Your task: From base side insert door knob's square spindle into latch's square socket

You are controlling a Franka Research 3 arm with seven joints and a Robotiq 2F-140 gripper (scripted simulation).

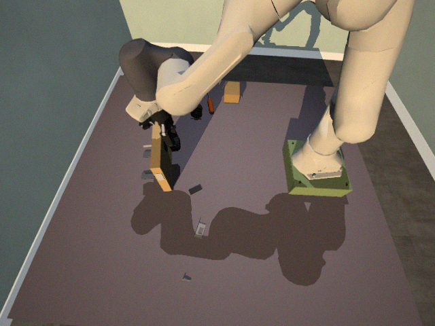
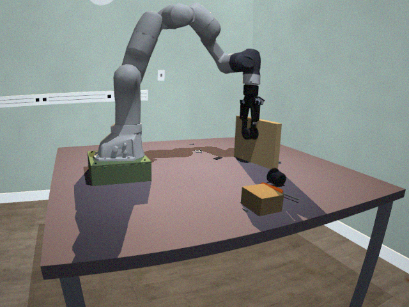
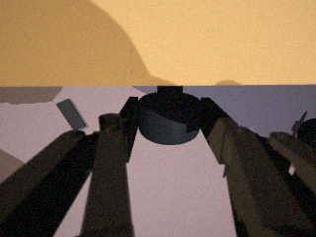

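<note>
The wooden door panel is 60 mm ahead of my hand, 50 mm below it and 10 mm to the left of it.
</note>
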